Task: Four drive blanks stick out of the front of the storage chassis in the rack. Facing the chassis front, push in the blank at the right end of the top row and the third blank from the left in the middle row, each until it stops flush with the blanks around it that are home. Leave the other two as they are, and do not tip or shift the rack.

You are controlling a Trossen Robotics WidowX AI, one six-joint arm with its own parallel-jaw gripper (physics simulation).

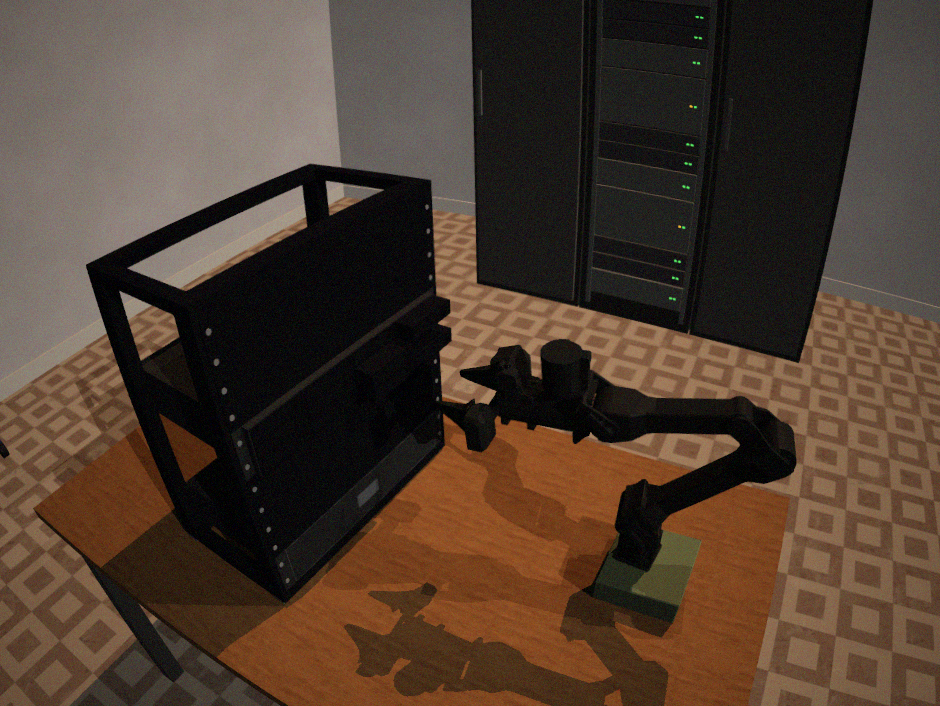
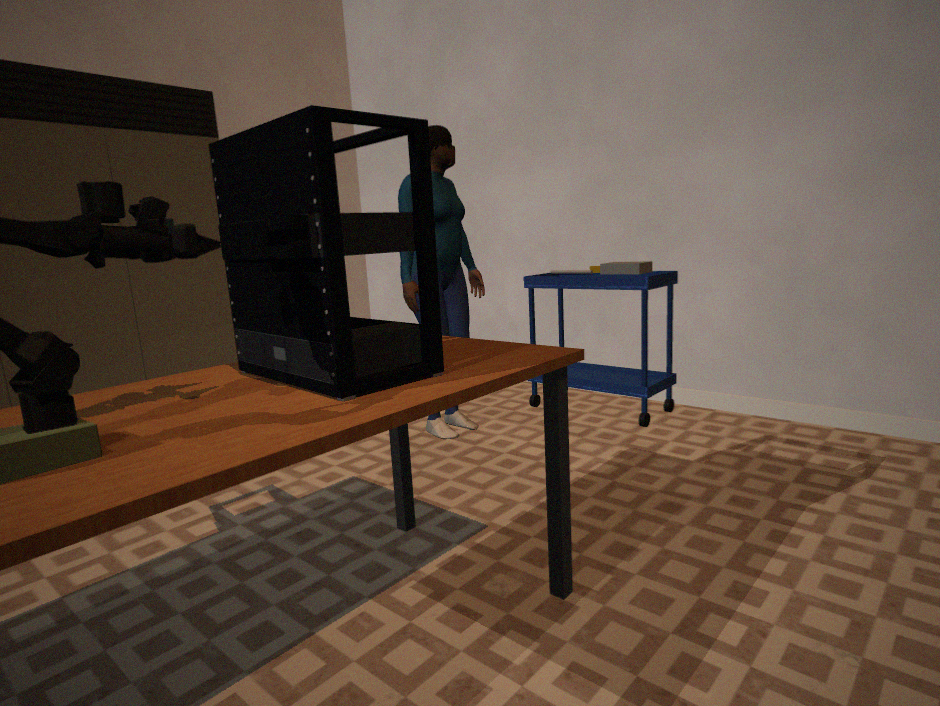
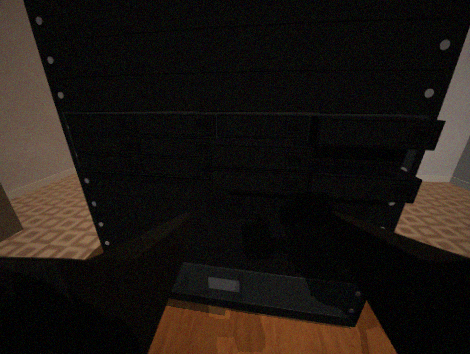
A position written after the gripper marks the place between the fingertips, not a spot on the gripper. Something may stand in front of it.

Note:
In view: the gripper (image 1: 448, 388) and a black rack (image 1: 312, 367).
The black rack also shows in image 2 (image 2: 283, 238) and in image 3 (image 3: 258, 125). The gripper shows as well in image 2 (image 2: 210, 246) and in image 3 (image 3: 259, 219).

